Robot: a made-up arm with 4 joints.
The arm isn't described. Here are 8 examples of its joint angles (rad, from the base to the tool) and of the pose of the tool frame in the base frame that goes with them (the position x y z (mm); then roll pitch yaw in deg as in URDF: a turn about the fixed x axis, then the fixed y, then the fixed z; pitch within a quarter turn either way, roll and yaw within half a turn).
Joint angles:
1: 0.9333 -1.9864 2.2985 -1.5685
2: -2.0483 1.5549 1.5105 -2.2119
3: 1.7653 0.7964 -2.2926 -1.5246
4: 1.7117 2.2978 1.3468 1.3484
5: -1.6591 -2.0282 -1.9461 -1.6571
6: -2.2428 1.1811 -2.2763 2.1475
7: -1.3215 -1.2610 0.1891 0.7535
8: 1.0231 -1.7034 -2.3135 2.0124
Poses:
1: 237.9 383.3 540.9 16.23 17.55 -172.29
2: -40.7 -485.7 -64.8 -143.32 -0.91 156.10
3: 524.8 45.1 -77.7 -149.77 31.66 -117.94
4: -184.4 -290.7 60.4 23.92 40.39 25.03
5: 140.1 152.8 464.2 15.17 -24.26 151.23
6: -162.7 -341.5 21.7 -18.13 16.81 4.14
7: -150.1 19.7 643.5 -115.72 -3.29 -65.39
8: 512.9 146.9 239.6 159.85 -5.59 -74.19
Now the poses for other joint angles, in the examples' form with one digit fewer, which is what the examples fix.
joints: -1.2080 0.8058 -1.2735 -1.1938
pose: -430 29 -349 142.7 41.5 -2.2
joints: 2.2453 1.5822 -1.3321 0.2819
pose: -103 290 -475 74.0 -0.6 -155.0
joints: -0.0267 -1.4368 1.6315 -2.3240
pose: 438 -405 264 42.7 -7.7 92.0
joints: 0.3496 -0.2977 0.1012 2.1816
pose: 24 -124 186 -142.1 -5.5 21.7
